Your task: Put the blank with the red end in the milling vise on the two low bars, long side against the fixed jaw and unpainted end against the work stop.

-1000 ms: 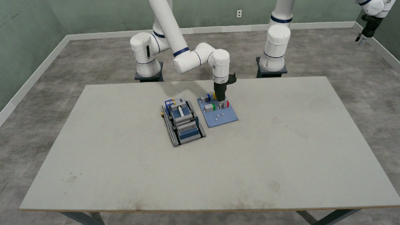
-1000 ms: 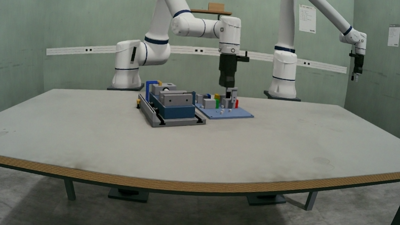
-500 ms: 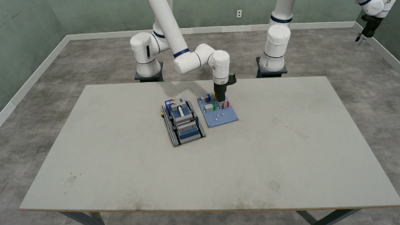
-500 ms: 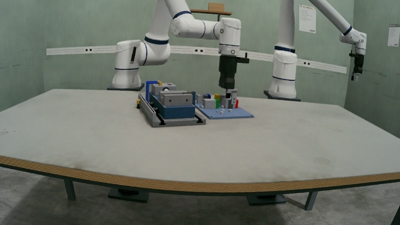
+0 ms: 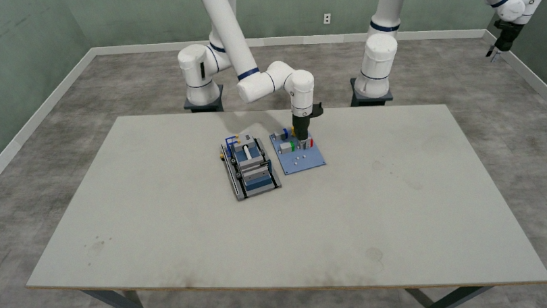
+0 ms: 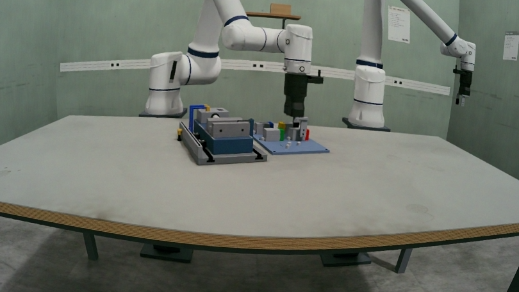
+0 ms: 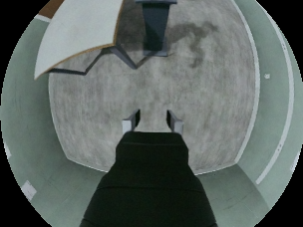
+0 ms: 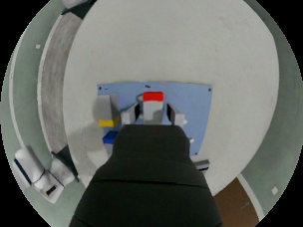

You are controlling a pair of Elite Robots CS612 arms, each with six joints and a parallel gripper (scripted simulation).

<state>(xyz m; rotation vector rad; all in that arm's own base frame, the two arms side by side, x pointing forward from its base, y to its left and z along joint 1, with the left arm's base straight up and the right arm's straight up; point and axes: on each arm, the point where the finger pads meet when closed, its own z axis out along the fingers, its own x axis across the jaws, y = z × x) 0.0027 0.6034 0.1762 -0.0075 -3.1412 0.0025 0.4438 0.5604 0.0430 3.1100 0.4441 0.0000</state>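
Observation:
Now: right hand 20 mm above the red-ended blank. Also, from my right hand: blue plate (40 mm to the right, 40 mm below, 20 mm ahead); then yellow-ended blank (90 mm behind, 30 mm to the right, 20 mm below); then green-ended blank (90 mm to the right, 30 mm ahead, 20 mm below).

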